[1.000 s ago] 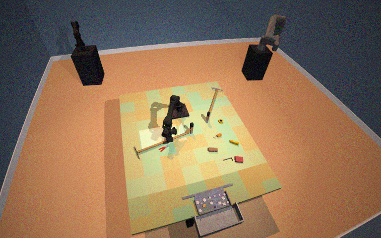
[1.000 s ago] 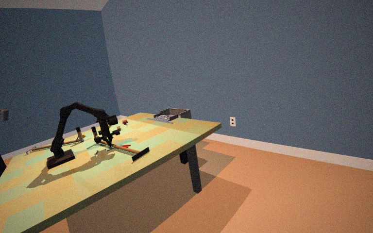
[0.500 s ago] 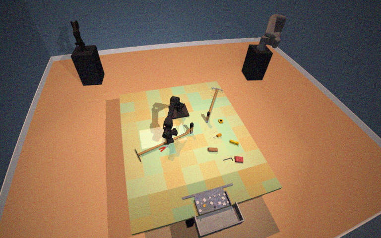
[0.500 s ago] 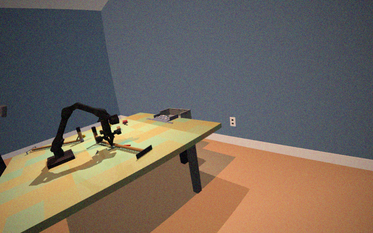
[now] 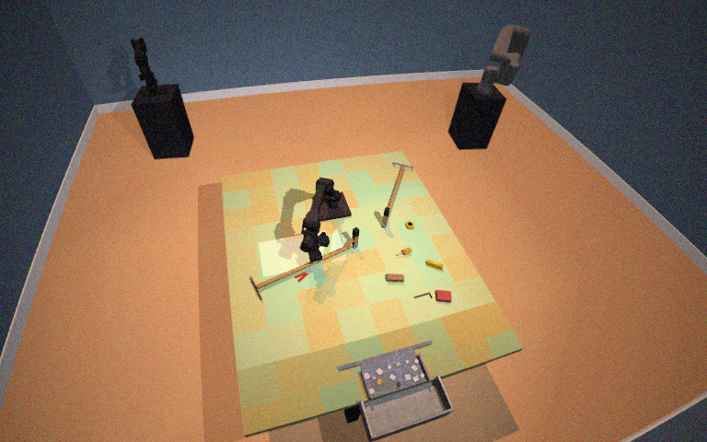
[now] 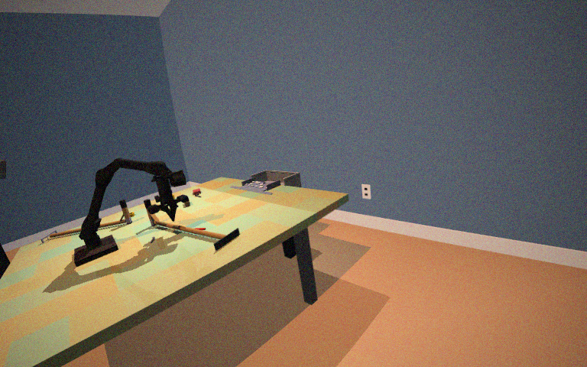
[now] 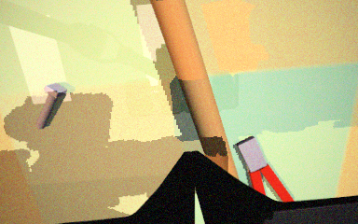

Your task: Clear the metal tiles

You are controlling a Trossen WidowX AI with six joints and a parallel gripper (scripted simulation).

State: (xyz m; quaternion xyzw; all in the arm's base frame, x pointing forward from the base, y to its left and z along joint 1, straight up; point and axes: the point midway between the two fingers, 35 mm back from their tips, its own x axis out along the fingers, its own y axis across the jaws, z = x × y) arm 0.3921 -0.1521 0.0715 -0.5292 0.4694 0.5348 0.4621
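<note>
My gripper tip is 3 cm short of the long scraper and 2 cm to the left of it. Round my gripper tip: yellow ring (19 cm behind, 59 cm to the left, 5 cm below); orange screwdriver (51 cm to the left, 4 cm below); brown block (17 cm ahead, 41 cm to the left, 5 cm below).
</note>
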